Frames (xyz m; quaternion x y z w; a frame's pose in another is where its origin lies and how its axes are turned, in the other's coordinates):
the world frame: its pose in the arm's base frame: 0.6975 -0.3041 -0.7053 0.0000 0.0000 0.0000 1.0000
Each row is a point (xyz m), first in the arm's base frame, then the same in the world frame.
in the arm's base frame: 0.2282 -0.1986 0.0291
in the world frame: -0.4693 0.1055 0.7344
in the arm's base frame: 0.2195 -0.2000 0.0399
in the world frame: -0.4780 0.1041 0.7452
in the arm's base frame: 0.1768 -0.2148 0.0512
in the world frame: -0.5207 0.0893 0.7565
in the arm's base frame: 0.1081 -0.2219 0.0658
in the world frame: -0.5894 0.0822 0.7711
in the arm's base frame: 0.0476 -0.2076 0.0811
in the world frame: -0.6499 0.0965 0.7864
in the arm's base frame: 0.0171 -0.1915 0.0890
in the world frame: -0.6804 0.1126 0.7943
